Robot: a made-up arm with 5 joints. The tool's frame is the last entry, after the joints.
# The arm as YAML. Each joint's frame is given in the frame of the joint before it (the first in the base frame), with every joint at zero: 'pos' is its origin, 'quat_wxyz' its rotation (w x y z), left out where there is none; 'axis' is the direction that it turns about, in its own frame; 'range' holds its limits. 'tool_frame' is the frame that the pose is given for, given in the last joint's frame.
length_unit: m
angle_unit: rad
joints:
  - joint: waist
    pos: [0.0, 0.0, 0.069]
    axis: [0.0, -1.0, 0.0]
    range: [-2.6, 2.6]
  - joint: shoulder
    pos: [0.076, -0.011, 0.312]
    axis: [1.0, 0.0, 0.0]
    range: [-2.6, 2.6]
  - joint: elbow
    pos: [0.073, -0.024, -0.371]
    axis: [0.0, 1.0, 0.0]
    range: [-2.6, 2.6]
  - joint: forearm
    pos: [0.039, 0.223, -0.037]
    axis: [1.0, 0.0, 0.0]
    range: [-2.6, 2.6]
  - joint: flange
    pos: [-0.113, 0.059, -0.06]
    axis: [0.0, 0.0, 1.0]
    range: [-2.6, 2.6]
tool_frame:
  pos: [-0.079, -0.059, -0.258]
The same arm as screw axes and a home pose.
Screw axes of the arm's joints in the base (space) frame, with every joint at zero. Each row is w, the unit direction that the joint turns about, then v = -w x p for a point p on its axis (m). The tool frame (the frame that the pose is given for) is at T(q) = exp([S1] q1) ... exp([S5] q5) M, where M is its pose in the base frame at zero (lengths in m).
S1 = (0, -1, 0, 0.0690, 0.0000, 0.0000)
S2 = (1, 0, 0, 0.0000, 0.3810, 0.0110)
S3 = (0, 1, 0, -0.0100, 0.0000, 0.1490)
S4 = (1, 0, 0, 0.0000, -0.0270, -0.1880)
S5 = (0, 0, 1, 0.2470, -0.0750, 0.0000)
M =
1 0 0 -0.0040
0 1 0 0.1880
0 0 1 -0.3450
0 0 0 1
Joint limits (deg, base to tool): -148.97..148.97 -148.97..148.97 -148.97..148.97 -148.97..148.97 -148.97..148.97

